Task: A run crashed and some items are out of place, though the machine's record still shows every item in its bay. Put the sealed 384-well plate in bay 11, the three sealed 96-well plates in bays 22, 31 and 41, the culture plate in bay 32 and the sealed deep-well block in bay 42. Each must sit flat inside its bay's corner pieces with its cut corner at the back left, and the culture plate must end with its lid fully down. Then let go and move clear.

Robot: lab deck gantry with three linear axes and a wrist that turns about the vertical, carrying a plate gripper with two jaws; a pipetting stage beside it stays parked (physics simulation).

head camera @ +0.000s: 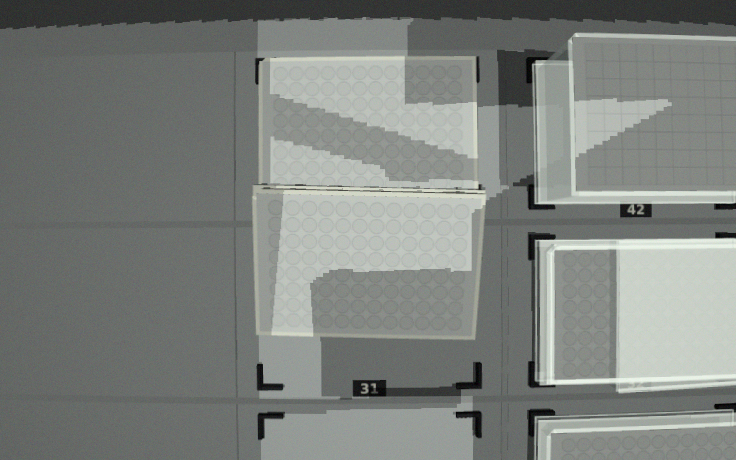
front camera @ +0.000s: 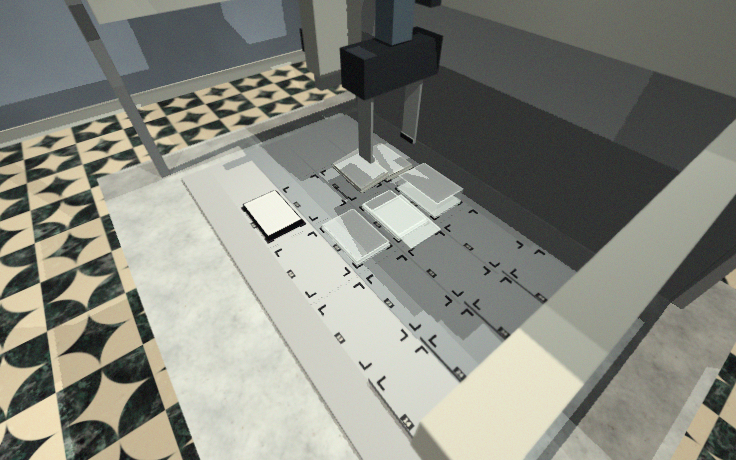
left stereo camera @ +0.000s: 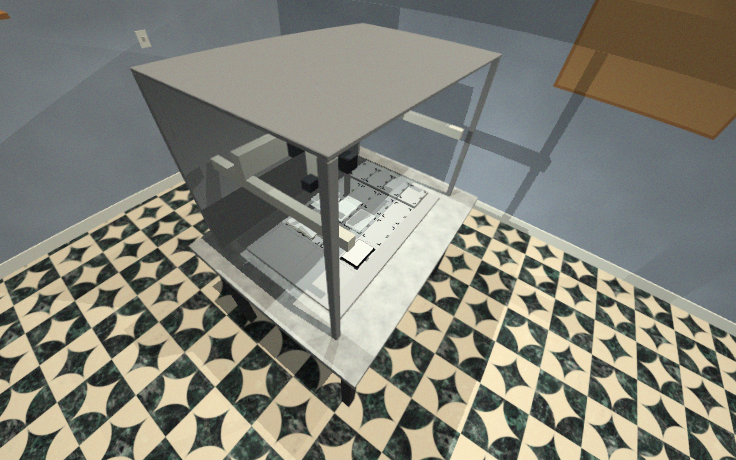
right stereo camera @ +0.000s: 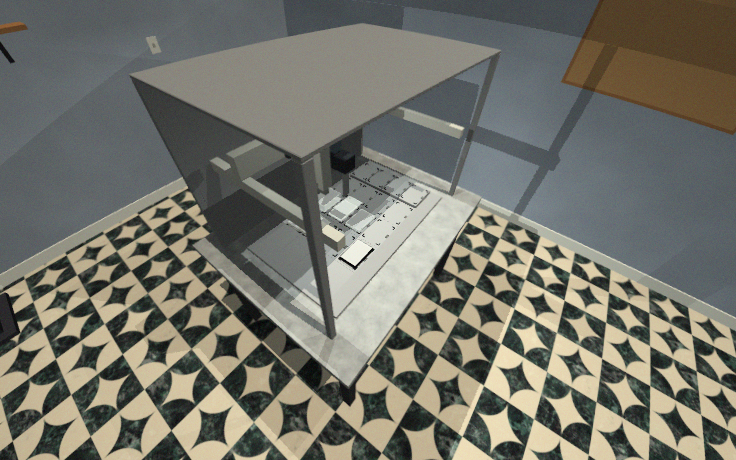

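Where they show: gripper, between the fingertips: (front camera: 387, 148) (right stereo camera: 336, 190); robot's base, origin of its link: (front camera: 243, 208) (left stereo camera: 357, 269) (right stereo camera: 355, 269).
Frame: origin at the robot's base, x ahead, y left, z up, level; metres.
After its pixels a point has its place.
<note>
My gripper (front camera: 387, 150) {x 0.194, y 0.260, z 0.155 m} is open, with empty jaws, above the plates of bays 31 and 41. One sealed 96-well plate (head camera: 369, 119) {x 0.065, y 0.369, z 0.014 m} (front camera: 398, 157) {x 0.084, y 0.397, z 0.014 m} lies in bay 41. Another (head camera: 369, 254) {x 0.064, y 0.293, z 0.023 m} (front camera: 358, 170) {x 0.070, y 0.277, z 0.020 m} is tilted: its back edge is raised against the bay 41 plate and its front edge is behind bay 31's front corners. The third (front camera: 355, 233) {x 0.230, y 0.150, z 0.014 m} (head camera: 640, 445) {x 0.222, y 0.180, z 0.014 m} is in bay 22. The culture plate (head camera: 586, 314) {x 0.188, y 0.257, z 0.014 m} is in bay 32, its lid (head camera: 678, 314) {x 0.239, y 0.257, z 0.020 m} shifted right. The deep-well block (front camera: 433, 187) {x 0.246, y 0.356, z 0.042 m} (head camera: 651, 141) {x 0.208, y 0.350, z 0.042 m} is in bay 42. The 384-well plate (front camera: 273, 213) {x 0.072, y 0.043, z 0.014 m} (left stereo camera: 358, 253) {x 0.059, y 0.037, z 0.015 m} (right stereo camera: 356, 253) {x 0.057, y 0.039, z 0.015 m} is at bay 11. Cut corners are unclear.
A pale beam (front camera: 569, 325) {x 0.619, y -0.009, z 0.400 m} crosses the front camera view at the right. Enclosure posts (left stereo camera: 330, 249) {x -0.271, y -0.112, z 0.481 m} (right stereo camera: 317, 249) {x -0.268, y -0.116, z 0.480 m} stand at the deck's corner. A pale rectangular item (left stereo camera: 413, 194) {x 0.558, y 0.041, z 0.014 m} (right stereo camera: 414, 194) {x 0.553, y 0.042, z 0.015 m} lies at the far end of the deck. Black corner pieces mark the other bays.
</note>
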